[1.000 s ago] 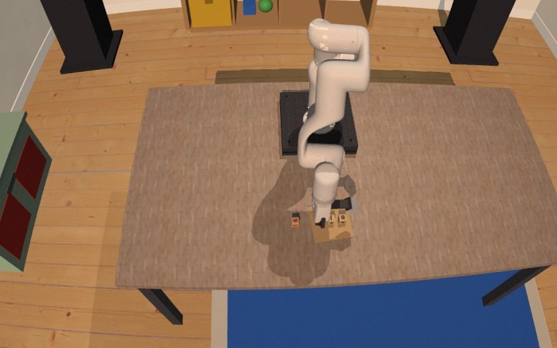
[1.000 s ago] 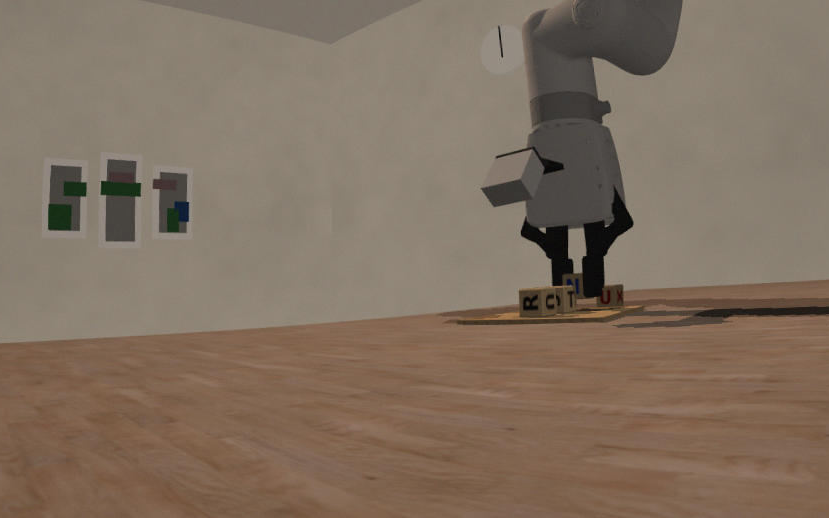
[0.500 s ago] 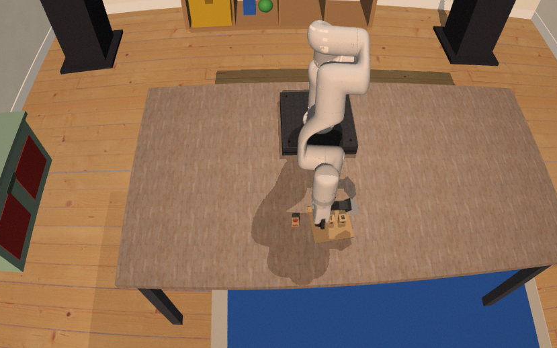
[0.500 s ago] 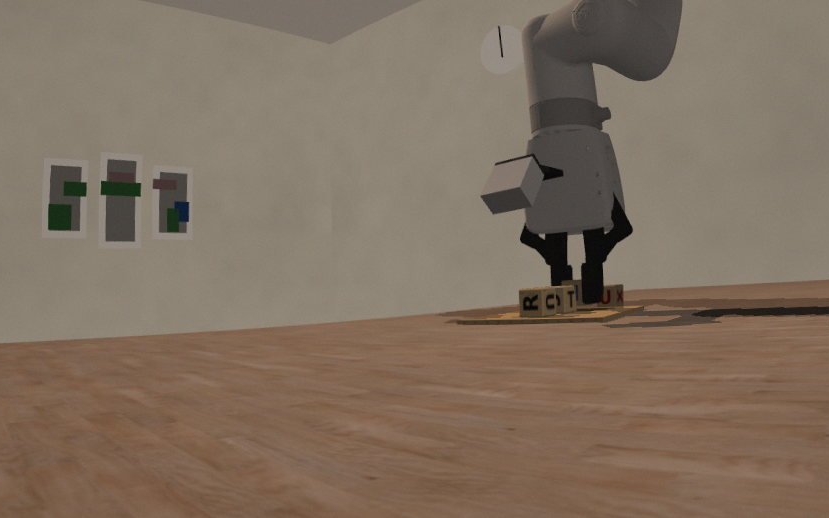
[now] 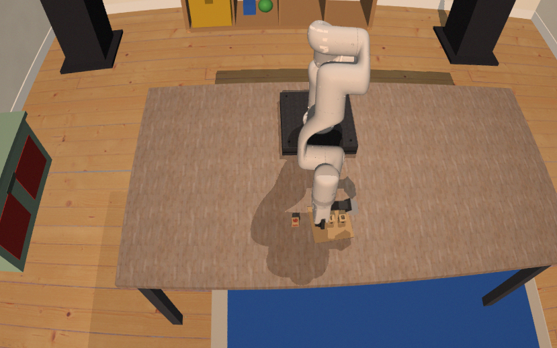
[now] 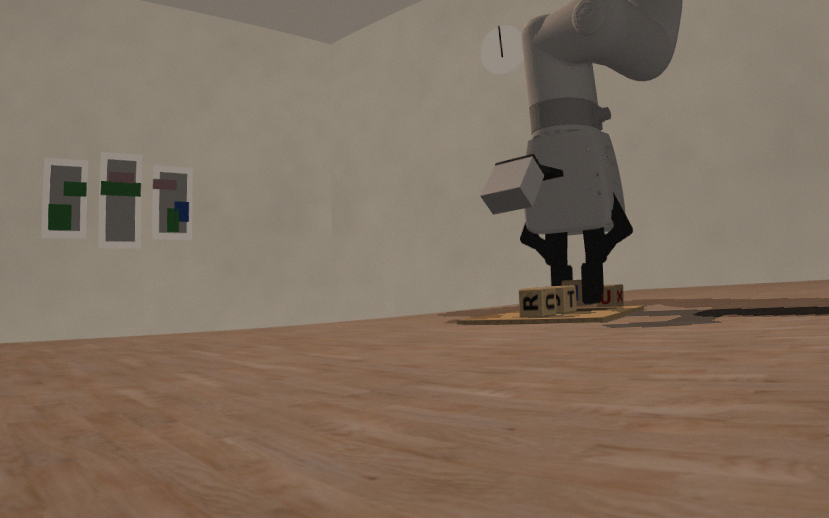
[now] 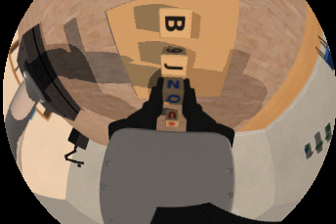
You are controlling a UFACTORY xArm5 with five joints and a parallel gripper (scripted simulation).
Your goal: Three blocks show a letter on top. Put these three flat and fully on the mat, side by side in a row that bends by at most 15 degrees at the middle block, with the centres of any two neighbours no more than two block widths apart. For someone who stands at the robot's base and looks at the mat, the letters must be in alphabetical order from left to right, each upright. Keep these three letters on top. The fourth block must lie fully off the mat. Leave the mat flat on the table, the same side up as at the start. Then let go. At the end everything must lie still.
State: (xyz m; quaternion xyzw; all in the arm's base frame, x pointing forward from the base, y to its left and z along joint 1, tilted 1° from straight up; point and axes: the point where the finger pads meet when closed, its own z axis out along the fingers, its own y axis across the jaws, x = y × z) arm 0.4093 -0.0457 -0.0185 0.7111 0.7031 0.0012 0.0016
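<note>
Now: hand 40 mm to the right of the tan mat and 30 mm above it. From my hand the other things lie so: letter block: 80 mm to the right, 20 mm below.
</note>
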